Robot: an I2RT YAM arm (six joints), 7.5 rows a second.
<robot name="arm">
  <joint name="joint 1" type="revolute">
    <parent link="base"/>
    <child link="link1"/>
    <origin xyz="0 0 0.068" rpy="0 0 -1.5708"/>
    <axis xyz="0 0 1"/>
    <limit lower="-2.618" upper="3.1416"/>
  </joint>
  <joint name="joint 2" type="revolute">
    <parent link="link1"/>
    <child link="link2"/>
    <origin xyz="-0.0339 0.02 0.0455" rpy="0 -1.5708 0"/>
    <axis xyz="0 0 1"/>
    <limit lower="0" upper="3.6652"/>
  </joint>
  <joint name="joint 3" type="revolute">
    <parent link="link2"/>
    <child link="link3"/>
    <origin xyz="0 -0.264 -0.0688" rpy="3.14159 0 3.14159"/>
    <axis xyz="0 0 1"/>
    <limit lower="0" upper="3.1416"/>
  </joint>
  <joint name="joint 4" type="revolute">
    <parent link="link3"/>
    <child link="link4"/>
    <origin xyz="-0.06 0.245 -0.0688" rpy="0 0 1.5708"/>
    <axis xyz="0 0 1"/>
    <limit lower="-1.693" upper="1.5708"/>
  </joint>
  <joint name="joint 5" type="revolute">
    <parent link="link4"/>
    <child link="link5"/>
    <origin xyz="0.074 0.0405 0.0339" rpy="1.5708 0 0"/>
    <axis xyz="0 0 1"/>
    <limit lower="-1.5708" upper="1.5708"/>
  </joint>
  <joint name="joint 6" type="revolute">
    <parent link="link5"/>
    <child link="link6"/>
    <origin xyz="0.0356 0 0.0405" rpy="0 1.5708 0"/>
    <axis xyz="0 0 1"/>
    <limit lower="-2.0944" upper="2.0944"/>
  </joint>
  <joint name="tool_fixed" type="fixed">
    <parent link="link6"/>
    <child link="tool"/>
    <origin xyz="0 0 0" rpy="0 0 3.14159"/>
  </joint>
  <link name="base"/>
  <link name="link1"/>
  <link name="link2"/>
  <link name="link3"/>
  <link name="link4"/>
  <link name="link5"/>
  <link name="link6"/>
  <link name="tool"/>
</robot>
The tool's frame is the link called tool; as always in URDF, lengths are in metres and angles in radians.
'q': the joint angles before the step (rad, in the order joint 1, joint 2, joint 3, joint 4, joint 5, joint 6). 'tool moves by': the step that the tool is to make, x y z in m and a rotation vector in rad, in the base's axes. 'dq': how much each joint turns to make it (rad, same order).
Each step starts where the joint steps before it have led.
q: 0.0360, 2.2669, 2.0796, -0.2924, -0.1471, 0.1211
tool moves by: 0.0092, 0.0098, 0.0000, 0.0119, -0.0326, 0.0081
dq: 0.0175, 0.0413, 0.0562, 0.0202, 0.0038, 0.0137
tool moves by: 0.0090, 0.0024, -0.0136, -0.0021, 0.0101, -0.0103
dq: 0.0043, 0.0487, 0.0338, 0.0054, 0.0138, 0.0050
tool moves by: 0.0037, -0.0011, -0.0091, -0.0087, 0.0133, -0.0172
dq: -0.0012, 0.0220, 0.0079, 0.0003, 0.0178, 0.0000
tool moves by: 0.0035, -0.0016, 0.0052, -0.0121, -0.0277, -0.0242
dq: -0.0015, 0.0126, 0.0325, 0.0068, 0.0264, -0.0023
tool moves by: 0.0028, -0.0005, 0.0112, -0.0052, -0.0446, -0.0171
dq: 0.0000, 0.0077, 0.0406, 0.0113, 0.0188, 0.0000
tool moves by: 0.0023, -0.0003, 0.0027, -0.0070, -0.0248, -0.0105
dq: 0.0001, 0.0081, 0.0154, 0.0168, 0.0129, -0.0038
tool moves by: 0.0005, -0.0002, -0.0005, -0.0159, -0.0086, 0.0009
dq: -0.0001, 0.0006, -0.0038, 0.0113, 0.0050, -0.0156
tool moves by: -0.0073, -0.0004, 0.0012, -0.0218, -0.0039, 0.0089
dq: 0.0000, -0.0440, -0.0734, 0.0310, -0.0005, -0.0237
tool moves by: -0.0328, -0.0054, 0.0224, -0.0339, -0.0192, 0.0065
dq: -0.0068, -0.1700, -0.2032, 0.0487, -0.0003, -0.0373
